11 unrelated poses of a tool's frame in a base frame.
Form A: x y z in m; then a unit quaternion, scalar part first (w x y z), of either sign.
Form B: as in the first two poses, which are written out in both.
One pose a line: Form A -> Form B
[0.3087 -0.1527 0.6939 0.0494 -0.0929 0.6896 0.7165] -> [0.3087 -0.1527 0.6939 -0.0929 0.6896 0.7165 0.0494]
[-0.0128 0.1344 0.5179 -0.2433 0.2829 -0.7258 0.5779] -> [-0.0128 0.1344 0.5179 -0.2829 0.7258 -0.5779 0.2433]
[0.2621 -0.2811 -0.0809 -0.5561 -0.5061 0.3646 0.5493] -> [0.2621 -0.2811 -0.0809 0.5061 -0.3646 -0.5493 0.5561]
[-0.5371 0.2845 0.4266 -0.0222 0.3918 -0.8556 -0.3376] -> [-0.5371 0.2845 0.4266 -0.3918 0.8556 0.3376 0.0222]
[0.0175 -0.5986 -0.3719 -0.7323 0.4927 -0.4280 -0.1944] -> [0.0175 -0.5986 -0.3719 -0.4927 0.4280 0.1944 0.7323]
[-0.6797 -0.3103 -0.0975 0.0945 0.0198 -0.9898 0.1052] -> [-0.6797 -0.3103 -0.0975 0.0198 -0.9898 0.1052 0.0945]
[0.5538 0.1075 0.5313 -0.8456 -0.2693 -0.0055 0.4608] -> [0.5538 0.1075 0.5313 0.2693 0.0055 -0.4608 0.8456]
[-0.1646 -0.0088 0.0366 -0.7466 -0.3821 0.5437 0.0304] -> [-0.1646 -0.0088 0.0366 0.3821 -0.5437 -0.0304 0.7466]
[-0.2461 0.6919 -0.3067 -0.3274 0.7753 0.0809 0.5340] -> [-0.2461 0.6919 -0.3067 -0.7753 -0.0809 -0.5340 0.3274]
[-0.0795 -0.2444 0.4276 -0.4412 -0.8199 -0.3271 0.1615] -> [-0.0795 -0.2444 0.4276 0.8199 0.3271 -0.1615 0.4412]
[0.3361 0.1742 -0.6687 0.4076 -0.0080 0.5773 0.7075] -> [0.3361 0.1742 -0.6687 -0.0080 0.5773 0.7075 0.4076]
